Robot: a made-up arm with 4 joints. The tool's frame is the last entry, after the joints. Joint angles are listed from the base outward. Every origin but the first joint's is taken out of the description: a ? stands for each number. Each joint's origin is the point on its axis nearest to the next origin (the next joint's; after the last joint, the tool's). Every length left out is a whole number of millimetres.
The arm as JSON. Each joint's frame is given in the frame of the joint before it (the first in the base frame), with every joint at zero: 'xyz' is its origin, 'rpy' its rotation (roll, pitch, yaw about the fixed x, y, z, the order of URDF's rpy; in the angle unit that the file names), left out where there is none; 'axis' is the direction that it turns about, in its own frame. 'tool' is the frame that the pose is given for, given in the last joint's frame.
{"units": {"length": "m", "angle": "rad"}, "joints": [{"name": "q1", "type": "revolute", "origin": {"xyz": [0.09, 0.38, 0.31], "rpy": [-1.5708, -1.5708, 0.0]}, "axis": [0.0, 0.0, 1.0]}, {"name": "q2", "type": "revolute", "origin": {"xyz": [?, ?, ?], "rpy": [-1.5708, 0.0, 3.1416]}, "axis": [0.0, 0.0, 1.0]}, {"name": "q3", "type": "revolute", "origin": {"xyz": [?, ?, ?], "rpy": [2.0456, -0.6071, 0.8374]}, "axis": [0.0, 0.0, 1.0]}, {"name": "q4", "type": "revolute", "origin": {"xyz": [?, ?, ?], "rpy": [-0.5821, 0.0, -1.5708]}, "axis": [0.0, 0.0, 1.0]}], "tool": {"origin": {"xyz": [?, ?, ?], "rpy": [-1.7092, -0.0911, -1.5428]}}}
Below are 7 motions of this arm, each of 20 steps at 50 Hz.
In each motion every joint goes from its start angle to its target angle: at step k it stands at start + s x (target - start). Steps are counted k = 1, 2, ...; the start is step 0. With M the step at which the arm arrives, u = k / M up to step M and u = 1 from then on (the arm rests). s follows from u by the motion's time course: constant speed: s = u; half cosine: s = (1 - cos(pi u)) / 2; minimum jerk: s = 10 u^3 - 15 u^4 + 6 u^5.
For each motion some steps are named. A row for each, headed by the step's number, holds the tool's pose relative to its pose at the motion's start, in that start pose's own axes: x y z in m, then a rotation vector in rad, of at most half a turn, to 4 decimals.
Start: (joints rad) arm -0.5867 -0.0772 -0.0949 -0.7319
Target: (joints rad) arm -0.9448 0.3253 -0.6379 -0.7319
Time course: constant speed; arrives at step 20
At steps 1, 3, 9, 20:
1: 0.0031 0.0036 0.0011 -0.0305 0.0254 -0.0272
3: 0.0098 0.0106 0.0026 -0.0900 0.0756 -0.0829
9: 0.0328 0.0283 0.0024 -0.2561 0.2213 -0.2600
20: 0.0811 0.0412 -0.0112 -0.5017 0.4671 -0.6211

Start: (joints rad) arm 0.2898 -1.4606 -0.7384 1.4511
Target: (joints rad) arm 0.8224 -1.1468 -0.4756 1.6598
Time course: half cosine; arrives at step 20
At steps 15, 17, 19, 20:
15: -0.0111 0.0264 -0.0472 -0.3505 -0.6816 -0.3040
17: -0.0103 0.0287 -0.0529 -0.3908 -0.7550 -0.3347
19: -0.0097 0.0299 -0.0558 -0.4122 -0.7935 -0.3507
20: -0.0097 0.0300 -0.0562 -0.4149 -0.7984 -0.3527

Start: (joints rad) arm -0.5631 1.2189 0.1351 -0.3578
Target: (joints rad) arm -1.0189 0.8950 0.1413 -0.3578
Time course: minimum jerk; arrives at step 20
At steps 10, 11, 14, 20:
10: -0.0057 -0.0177 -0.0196 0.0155 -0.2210 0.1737
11: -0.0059 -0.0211 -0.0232 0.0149 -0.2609 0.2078
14: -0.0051 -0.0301 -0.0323 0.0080 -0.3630 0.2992
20: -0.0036 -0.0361 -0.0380 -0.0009 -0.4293 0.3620

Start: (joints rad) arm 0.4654 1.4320 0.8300 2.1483
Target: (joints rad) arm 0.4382 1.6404 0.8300 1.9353
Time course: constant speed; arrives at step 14
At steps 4, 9, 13, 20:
4: 0.0013 0.0008 0.0037 0.0268 0.0382 0.0540
9: 0.0028 0.0020 0.0083 0.0557 0.0846 0.1241
13: 0.0039 0.0030 0.0120 0.0749 0.1207 0.1822
20: 0.0041 0.0033 0.0129 0.0792 0.1295 0.1969

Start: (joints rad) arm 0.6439 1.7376 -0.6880 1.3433
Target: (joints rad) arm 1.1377 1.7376 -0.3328 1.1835
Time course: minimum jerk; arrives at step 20
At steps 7, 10, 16, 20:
7: 0.0046 -0.0070 0.0110 0.0372 0.0763 0.0033
10: 0.0116 -0.0152 0.0225 0.0766 0.1644 0.0054
16: 0.0272 -0.0291 0.0386 0.1358 0.3165 0.0051
20: 0.0296 -0.0309 0.0404 0.1429 0.3368 0.0047

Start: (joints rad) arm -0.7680 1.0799 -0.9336 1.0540
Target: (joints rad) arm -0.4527 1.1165 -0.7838 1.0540
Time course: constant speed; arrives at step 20
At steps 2, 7, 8, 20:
2: 0.0003 -0.0008 0.0028 0.0157 0.0189 -0.0083
7: 0.0014 -0.0029 0.0096 0.0536 0.0666 -0.0298
8: 0.0017 -0.0034 0.0110 0.0609 0.0762 -0.0342
20: 0.0066 -0.0095 0.0265 0.1430 0.1937 -0.0895

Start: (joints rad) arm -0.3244 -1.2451 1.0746 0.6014
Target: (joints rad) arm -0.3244 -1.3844 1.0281 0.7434
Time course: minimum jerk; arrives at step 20
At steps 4, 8, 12, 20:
4: 0.0001 -0.0006 -0.0004 0.0048 -0.0033 -0.0053
8: 0.0007 -0.0033 -0.0020 0.0258 -0.0183 -0.0291
12: 0.0014 -0.0069 -0.0045 0.0546 -0.0392 -0.0633
20: 0.0018 -0.0099 -0.0067 0.0788 -0.0572 -0.0938

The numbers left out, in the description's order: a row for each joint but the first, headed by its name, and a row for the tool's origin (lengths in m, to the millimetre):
q2: -0.01 -0.099 0.0
q3: 0.004 0.025 0.0
q4: -0.043 -0.06 0.0
tool: 0.048 0.037 0.0

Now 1 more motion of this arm.
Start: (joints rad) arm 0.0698 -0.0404 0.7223 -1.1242
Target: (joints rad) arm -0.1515 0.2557 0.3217 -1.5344
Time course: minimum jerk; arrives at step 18
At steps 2, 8, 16, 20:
2: 0.0007 0.0007 0.0005 -0.0052 0.0090 -0.0037
8: 0.0267 0.0227 0.0131 -0.1612 0.3074 -0.1468
16: 0.0743 0.0448 0.0128 -0.3186 0.7425 -0.4316
20: 0.0753 0.0450 0.0126 -0.3205 0.7506 -0.4378

